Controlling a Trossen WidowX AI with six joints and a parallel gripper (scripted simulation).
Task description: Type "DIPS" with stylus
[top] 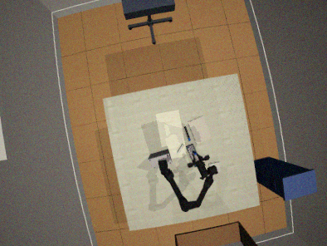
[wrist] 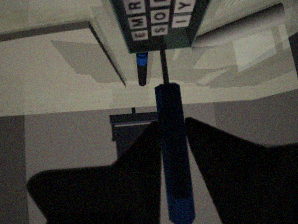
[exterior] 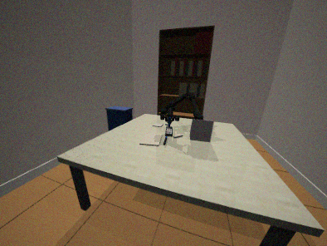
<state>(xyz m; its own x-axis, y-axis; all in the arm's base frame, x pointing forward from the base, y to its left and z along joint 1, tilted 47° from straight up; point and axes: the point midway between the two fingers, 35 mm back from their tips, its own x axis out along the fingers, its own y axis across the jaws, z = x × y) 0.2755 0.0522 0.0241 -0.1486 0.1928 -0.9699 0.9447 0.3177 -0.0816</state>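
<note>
My gripper tip is now 12 cm to the right of the blue-capped pen, 10 cm above it and 1 cm past it. The rest, counted from my gripper tip: blue stylus 1 cm below; notebook 16 cm to the left, 10 cm below, 10 cm ahead.
</note>
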